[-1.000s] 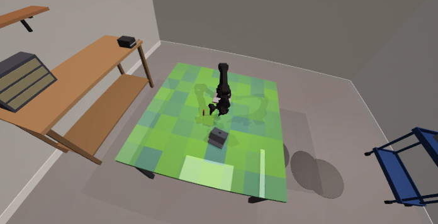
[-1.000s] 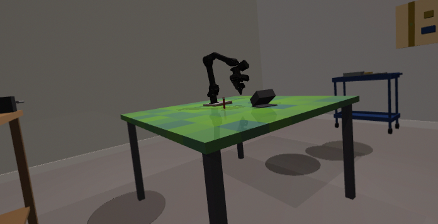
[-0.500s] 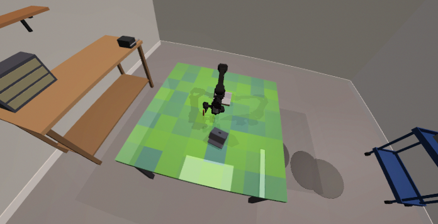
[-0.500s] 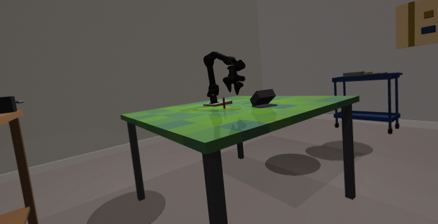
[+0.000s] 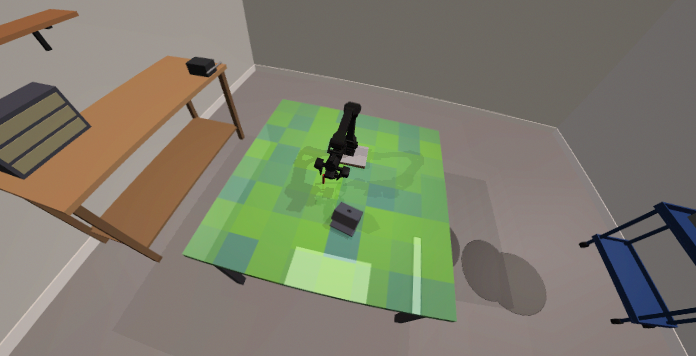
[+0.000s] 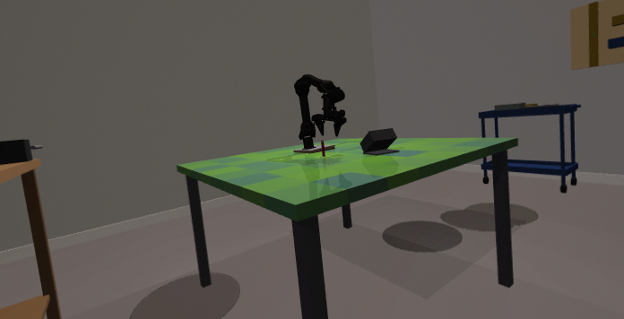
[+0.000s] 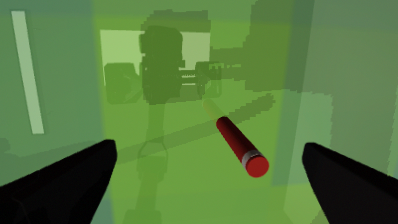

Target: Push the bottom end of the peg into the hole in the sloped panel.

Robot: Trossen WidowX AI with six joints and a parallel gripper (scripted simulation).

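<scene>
Now: gripper tip 2 cm past the dark red round peg, 4 cm to the left of it and 4 cm above it. The rest, counted from my gripper tip: dark grey sloped panel 17 cm ahead, 16 cm to the left, 4 cm below.
</scene>
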